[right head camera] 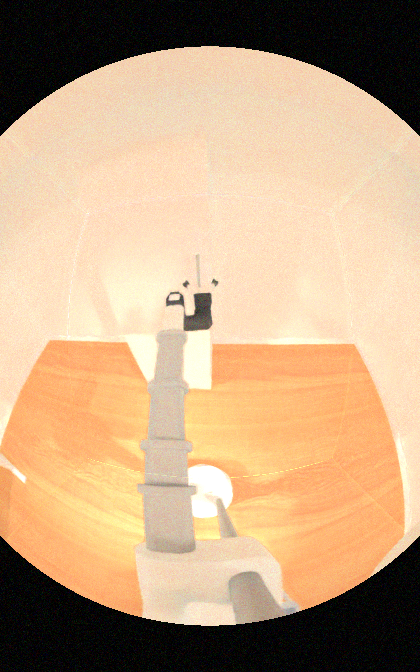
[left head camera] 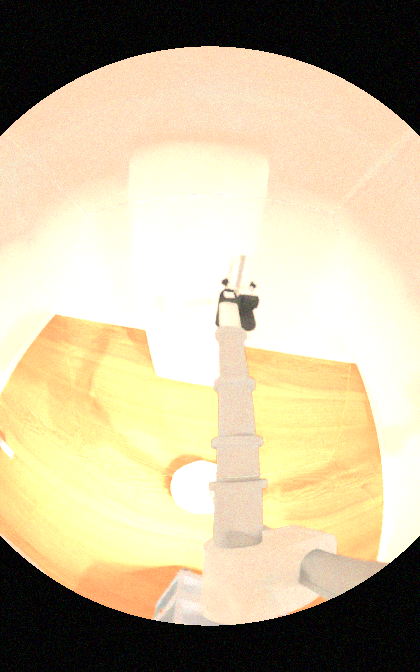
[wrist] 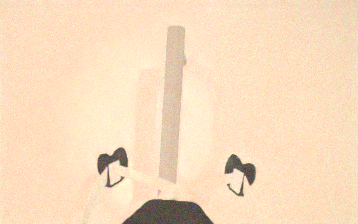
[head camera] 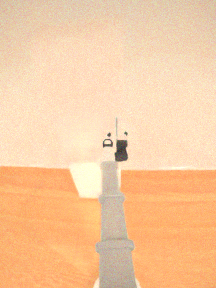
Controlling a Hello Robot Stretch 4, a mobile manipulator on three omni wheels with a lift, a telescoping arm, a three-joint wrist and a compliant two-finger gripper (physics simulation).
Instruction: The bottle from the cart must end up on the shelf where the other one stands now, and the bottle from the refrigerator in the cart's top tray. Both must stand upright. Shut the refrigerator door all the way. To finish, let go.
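Places are measured from the robot's base along level axes (x left, y up, z ahead), in metres.
Pixels of known places: gripper, fingertip midpoint: [wrist: 176, 163] [head camera: 117, 132].
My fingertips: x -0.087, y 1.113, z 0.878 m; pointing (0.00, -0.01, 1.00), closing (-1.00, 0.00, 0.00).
Note:
Behind a point stands the place of what it marks.
The refrigerator [head camera: 86, 180] {x 0.290, y 0.439, z 0.943 m} [left head camera: 175, 225] [right head camera: 198, 362] is a pale, washed-out box standing against the far wall. A long grey upright bar, its handle [head camera: 116, 123] {x -0.077, y 1.213, z 0.840 m} [left head camera: 242, 265] [right head camera: 198, 267] [wrist: 172, 100] {x -0.080, y 1.184, z 0.838 m}, runs down the front. My gripper [head camera: 117, 134] {x -0.087, y 1.113, z 0.878 m} [left head camera: 239, 284] [right head camera: 200, 283] [wrist: 176, 163] {x -0.087, y 1.113, z 0.878 m} is open at the far end of the extended arm. In the wrist view its dark fingertips stand apart, one on each side of the bar's lower part, and do not touch it. Whether the door is fully shut cannot be told in the glare. Neither bottle shows, and no cart can be made out for certain.
The telescoping arm [head camera: 112, 220] {x 0.000, y 1.227, z 0.204 m} [left head camera: 236, 415] [right head camera: 169, 415] reaches over the wooden floor [head camera: 45, 225] {x 0.873, y -0.027, z 0.613 m} [left head camera: 310, 415] [right head camera: 290, 410]. A white round thing [left head camera: 192, 487] [right head camera: 212, 482] lies beneath it. A pale bluish frame [left head camera: 182, 600] shows partly at the bottom of the left head view.

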